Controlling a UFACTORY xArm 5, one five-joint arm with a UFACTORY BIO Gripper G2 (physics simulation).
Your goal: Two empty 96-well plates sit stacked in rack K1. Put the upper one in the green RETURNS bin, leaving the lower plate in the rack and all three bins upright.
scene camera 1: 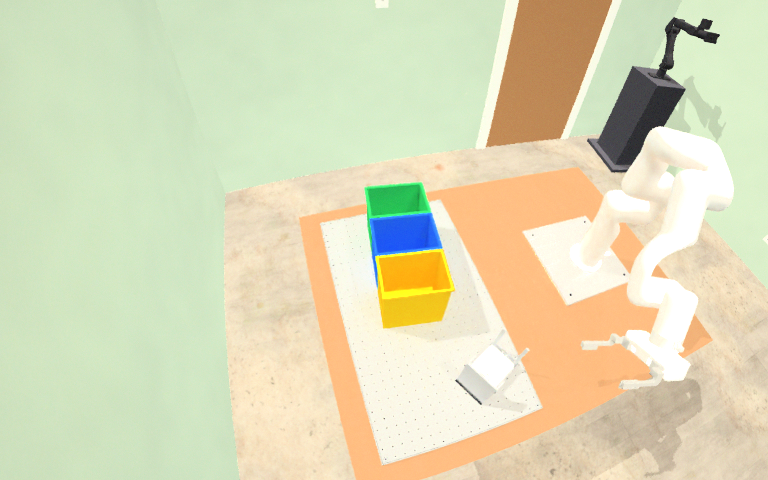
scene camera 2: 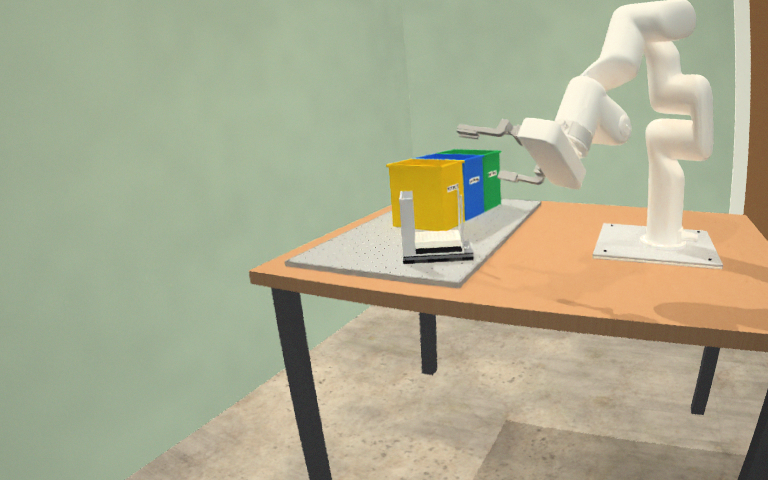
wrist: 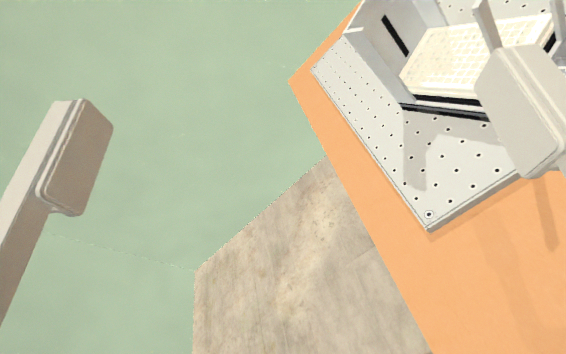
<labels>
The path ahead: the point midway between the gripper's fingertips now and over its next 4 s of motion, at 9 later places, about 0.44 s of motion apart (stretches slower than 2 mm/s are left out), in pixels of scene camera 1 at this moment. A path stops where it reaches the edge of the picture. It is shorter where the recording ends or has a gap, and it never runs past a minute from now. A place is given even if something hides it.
My gripper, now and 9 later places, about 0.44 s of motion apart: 600,363; 599,364; 599,364; 598,364; 598,364; 610,354; 614,350; 613,348; 614,348; 614,346
</labels>
